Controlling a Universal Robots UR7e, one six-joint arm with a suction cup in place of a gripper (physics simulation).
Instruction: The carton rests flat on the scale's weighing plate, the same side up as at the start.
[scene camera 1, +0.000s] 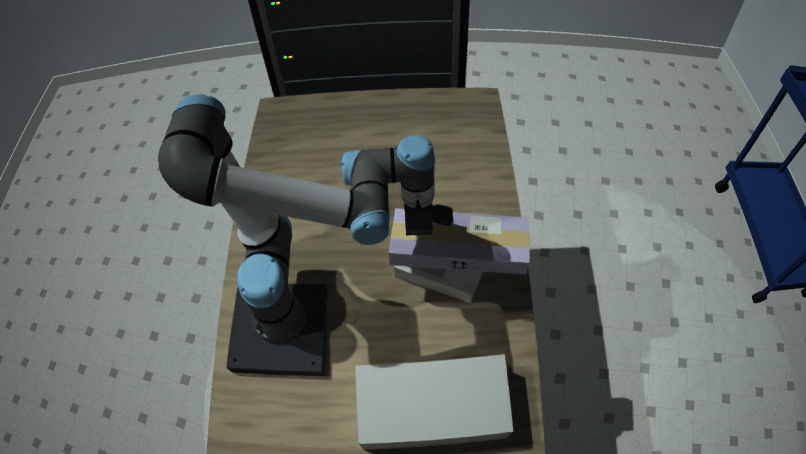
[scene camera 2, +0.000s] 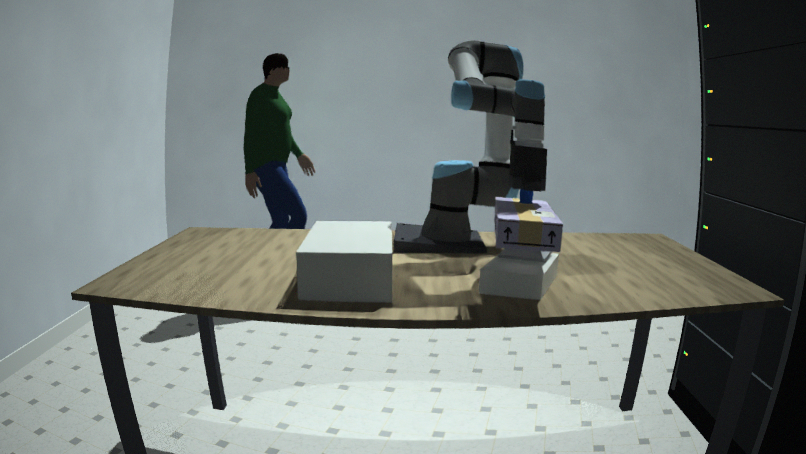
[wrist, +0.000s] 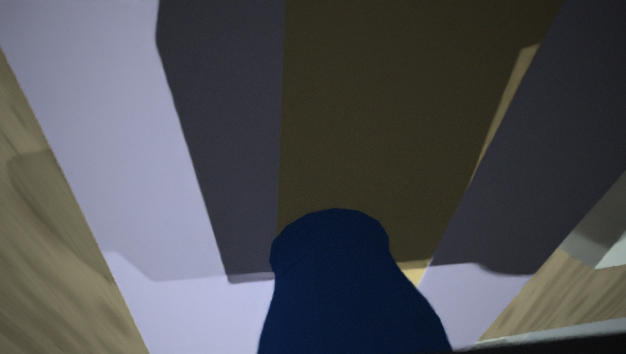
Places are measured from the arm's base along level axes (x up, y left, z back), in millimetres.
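Where they show: hand at its tool point: (wrist: 325, 228); arm's base at its link origin: (scene camera 1: 279, 319) (scene camera 2: 446, 236).
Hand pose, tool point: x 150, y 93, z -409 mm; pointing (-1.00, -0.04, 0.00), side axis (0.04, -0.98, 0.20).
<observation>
Things, the pixels of their top centre, and the offset from my tool point. Level surfaces: height alone.
- pale grey scale at its top centre: (scene camera 2: 523, 254) (scene camera 1: 443, 255) dx -102, dy -24, dz -58 mm
- large white box at its top centre: (scene camera 2: 348, 235) (scene camera 1: 433, 400) dx -68, dy -416, dz +60 mm
- wooden table at its surface level: dx -173 mm
A long lavender carton with a tan tape band (scene camera 1: 459, 249) (scene camera 2: 529, 230) (wrist: 100, 115) is level over the scale, its printed arrows pointing up. My suction gripper (scene camera 2: 526, 196) (wrist: 330, 240) is on the carton's top, near one end, and holds it; in scene camera 1 the black tool body (scene camera 1: 419, 219) hides the cup. The pale grey scale (scene camera 1: 445, 281) (scene camera 2: 510, 279) stands on the table beneath, turned at an angle to the carton. The carton hides the weighing plate's top. Its underside is very close to the plate; whether they touch I cannot tell.
A large white box (scene camera 1: 434, 397) (scene camera 2: 345, 276) stands on the wooden table (scene camera 1: 383, 124) (scene camera 2: 225, 276). A dark rack (scene camera 1: 461, 50) stands past the table's end. A blue cart (scene camera 1: 773, 217) is on the floor at right. A person in green (scene camera 2: 266, 126) stands behind the table.
</observation>
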